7 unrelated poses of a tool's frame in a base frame.
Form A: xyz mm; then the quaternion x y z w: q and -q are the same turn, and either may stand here.
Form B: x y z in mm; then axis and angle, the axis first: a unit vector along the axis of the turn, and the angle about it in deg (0 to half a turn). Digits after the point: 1 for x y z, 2 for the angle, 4 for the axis.
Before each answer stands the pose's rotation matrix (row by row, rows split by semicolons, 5 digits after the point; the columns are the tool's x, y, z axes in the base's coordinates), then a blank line. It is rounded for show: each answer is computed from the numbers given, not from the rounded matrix.
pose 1, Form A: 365.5 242.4 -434.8 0.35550 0.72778 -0.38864 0.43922
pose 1, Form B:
-0.36141 0.85885 0.36299; 0.17605 0.44516 -0.87797; -0.91563 -0.25340 -0.31209

365.5 242.4 -434.8 0.3957 0.8101 -0.4326 127.89
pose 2, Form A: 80.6 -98.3 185.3 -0.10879 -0.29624 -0.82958 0.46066
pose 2, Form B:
-0.55192 0.82876 -0.09243; -0.69985 -0.40007 0.59174; 0.45343 0.39128 0.80081

80.6 -98.3 185.3 -0.1226 -0.3338 -0.9347 125.14
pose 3, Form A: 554.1 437.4 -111.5 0.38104 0.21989 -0.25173 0.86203
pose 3, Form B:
0.77656 0.60157 0.18726; -0.26642 0.58288 -0.76764; -0.57094 0.54623 0.61292

554.1 437.4 -111.5 0.7518 0.4338 -0.4966 60.91
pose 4, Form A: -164.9 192.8 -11.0 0.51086 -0.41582 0.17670 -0.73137
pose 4, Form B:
0.59175 -0.16638 0.78877; -0.68331 0.41560 0.60030; -0.42769 -0.89420 0.13224

-164.9 192.8 -11.0 -0.7491 0.6097 -0.2591 86.00
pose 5, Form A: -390.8 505.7 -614.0 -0.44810 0.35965 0.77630 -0.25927
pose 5, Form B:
-0.46397 0.08022 -0.88221; -0.72486 -0.60686 0.32603; -0.50922 0.79075 0.33972

-390.8 505.7 -614.0 0.4640 -0.3724 -0.8038 149.95
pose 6, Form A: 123.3 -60.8 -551.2 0.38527 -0.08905 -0.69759 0.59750
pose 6, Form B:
0.01088 0.76500 -0.64394; -0.90224 -0.27013 -0.33616; -0.43111 0.58464 0.68727

123.3 -60.8 -551.2 0.4805 -0.1111 -0.8700 106.62
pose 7, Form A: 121.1 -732.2 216.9 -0.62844 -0.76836 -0.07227 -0.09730
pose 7, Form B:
-0.19120 0.95167 0.24036; 0.97980 0.19968 -0.01124; -0.05869 0.23335 -0.97062

121.1 -732.2 216.9 0.6314 0.7720 0.0726 168.83
